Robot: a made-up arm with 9 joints. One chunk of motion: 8 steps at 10 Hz.
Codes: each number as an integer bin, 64 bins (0 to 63) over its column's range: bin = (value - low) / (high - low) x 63, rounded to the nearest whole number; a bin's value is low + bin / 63 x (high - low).
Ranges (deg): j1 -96.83..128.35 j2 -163.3..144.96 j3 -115.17..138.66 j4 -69.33..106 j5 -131.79..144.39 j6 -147.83..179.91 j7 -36.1..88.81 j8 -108.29..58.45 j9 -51..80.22
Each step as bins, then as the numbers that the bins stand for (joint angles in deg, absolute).
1 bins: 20 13 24 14 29 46 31 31 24
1 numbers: -25.34 -99.69 -18.47 -30.37 -4.66 91.47 25.36 -26.24 -1.01
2 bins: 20 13 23 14 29 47 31 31 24
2 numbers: -25.34 -99.69 -22.50 -30.37 -4.66 96.67 25.36 -26.24 -1.01
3 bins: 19 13 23 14 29 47 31 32 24
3 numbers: -28.92 -99.69 -22.50 -30.37 -4.66 96.67 25.36 -23.60 -1.01
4 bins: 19 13 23 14 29 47 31 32 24
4 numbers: -28.92 -99.69 -22.50 -30.37 -4.66 96.67 25.36 -23.60 -1.01
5 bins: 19 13 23 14 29 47 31 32 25
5 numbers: -28.92 -99.69 -22.50 -30.37 -4.66 96.67 25.36 -23.60 1.07
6 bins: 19 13 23 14 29 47 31 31 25
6 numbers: -28.92 -99.69 -22.50 -30.37 -4.66 96.67 25.36 -26.24 1.07
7 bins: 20 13 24 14 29 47 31 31 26
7 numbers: -25.34 -99.69 -18.47 -30.37 -4.66 96.67 25.36 -26.24 3.15
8 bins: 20 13 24 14 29 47 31 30 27
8 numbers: -25.34 -99.69 -18.47 -30.37 -4.66 96.67 25.36 -28.89 5.24
